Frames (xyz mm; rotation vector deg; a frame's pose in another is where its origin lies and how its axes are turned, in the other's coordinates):
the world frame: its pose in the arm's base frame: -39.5 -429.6 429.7 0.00 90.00 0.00
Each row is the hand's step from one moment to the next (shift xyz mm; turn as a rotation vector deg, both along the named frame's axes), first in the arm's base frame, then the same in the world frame.
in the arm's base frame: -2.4 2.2 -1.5 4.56 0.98 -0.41
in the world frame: 1.5 2.2 -2.4 0.41 0.98 4.56
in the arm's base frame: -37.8 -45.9 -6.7 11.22 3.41 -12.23
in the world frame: 6.7 -45.9 -37.8 12.23 3.41 11.22
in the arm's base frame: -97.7 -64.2 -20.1 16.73 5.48 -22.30
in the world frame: 20.1 -64.2 -97.7 22.30 5.48 16.73
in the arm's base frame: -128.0 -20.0 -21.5 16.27 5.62 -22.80
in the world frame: 21.5 -20.0 -128.0 22.80 5.62 16.27
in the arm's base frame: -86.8 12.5 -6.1 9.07 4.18 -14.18
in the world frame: 6.1 12.5 -86.8 14.18 4.18 9.07
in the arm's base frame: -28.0 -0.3 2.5 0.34 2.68 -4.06
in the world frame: -2.5 -0.3 -28.0 4.06 2.68 0.34
